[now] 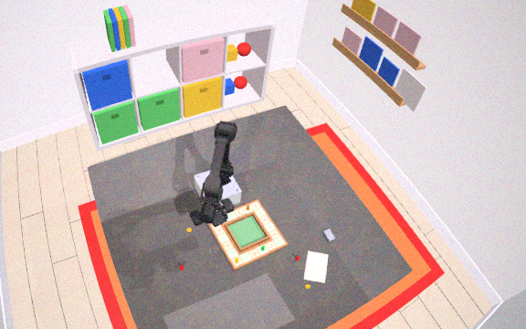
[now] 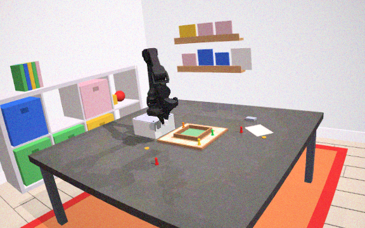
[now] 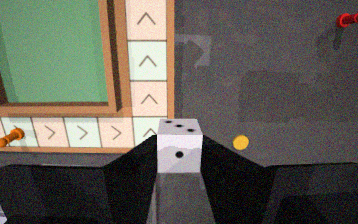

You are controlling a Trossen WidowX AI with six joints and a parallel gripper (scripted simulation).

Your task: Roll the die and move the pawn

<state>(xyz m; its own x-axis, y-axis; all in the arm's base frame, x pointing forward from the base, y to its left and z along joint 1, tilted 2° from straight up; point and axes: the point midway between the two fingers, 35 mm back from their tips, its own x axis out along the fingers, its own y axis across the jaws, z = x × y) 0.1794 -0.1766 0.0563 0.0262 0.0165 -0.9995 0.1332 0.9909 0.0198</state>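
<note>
Now: the orange pawn 20 mm behind my gripper tip, 220 mm to the left of it and 90 mm below it. Also, from my gripper tip: yellow pawn (180 mm ahead, 10 mm to the left, 90 mm below); then green-felt tray (90 mm ahead, 140 mm to the left, 110 mm below); then white die (right at my gripper tip).
</note>
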